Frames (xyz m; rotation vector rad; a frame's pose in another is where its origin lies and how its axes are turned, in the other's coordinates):
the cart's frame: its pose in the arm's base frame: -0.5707 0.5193 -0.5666 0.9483 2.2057 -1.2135
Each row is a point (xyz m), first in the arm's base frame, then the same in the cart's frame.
Working: the arm's base frame: its pose in the cart's frame: -0.9356 -0.0813 0.1857 -0.9483 -2.2057 1.2135

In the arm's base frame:
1: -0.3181 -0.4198 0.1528
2: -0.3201 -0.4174 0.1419
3: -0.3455 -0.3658 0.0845
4: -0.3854 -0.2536 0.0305
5: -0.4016 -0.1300 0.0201
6: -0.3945 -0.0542 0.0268
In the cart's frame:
1: -0.9732 -0.5608 0.4491
2: -0.9638 -0.5554 0.4525
3: -0.8909 -0.5234 0.4364
4: -0.7892 -0.4812 0.3658
5: -0.7281 -0.4409 0.2644
6: -0.7105 -0.4107 0.1964

